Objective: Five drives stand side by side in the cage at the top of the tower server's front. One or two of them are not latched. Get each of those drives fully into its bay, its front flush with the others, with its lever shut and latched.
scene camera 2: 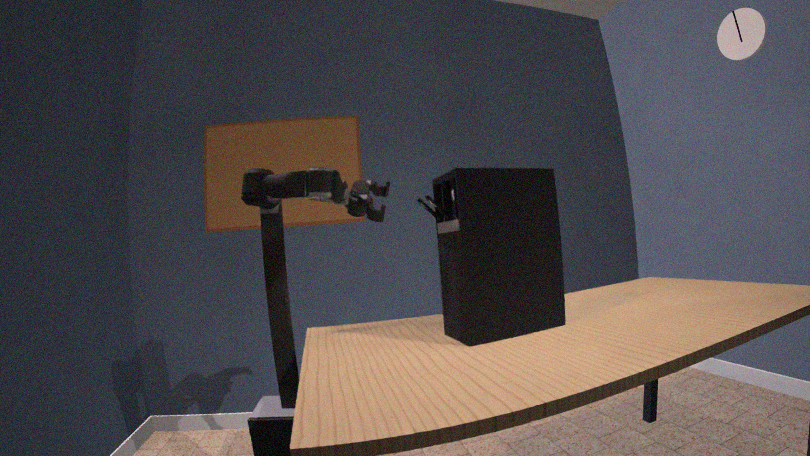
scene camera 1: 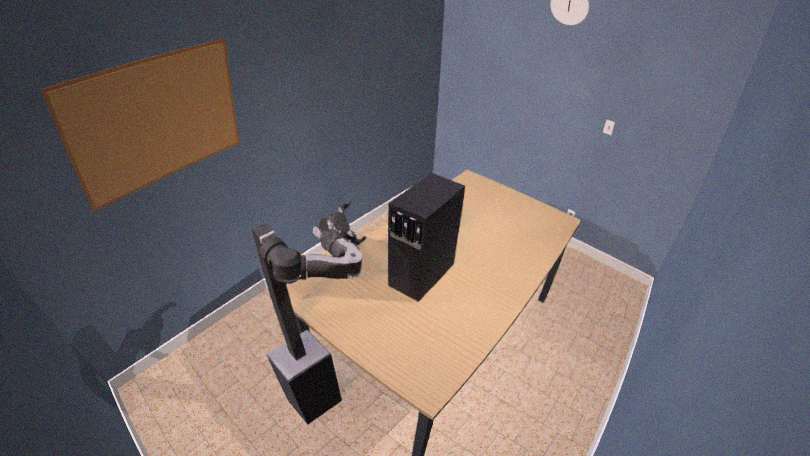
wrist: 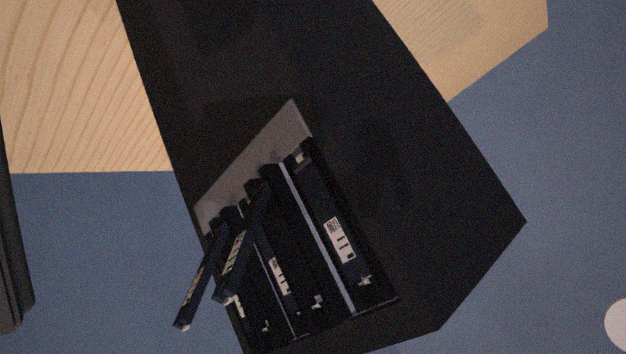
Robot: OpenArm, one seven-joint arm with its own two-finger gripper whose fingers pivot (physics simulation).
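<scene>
The black tower server stands upright on the table. Its drive cage is at the top of the front. In the wrist view one lever and another lever stand swung out at a slant. They appear to belong to the second and fourth drives from that view's right. A drive at the right and a middle drive have their levers folded in. How deep each drive sits is hard to tell. My gripper is open and empty, in front of the cage and apart from the levers.
The wooden table carries the tower. A pale ledge runs along the cage's lower edge. One dark finger shows at the wrist view's left edge. A corkboard hangs on the wall behind the arm.
</scene>
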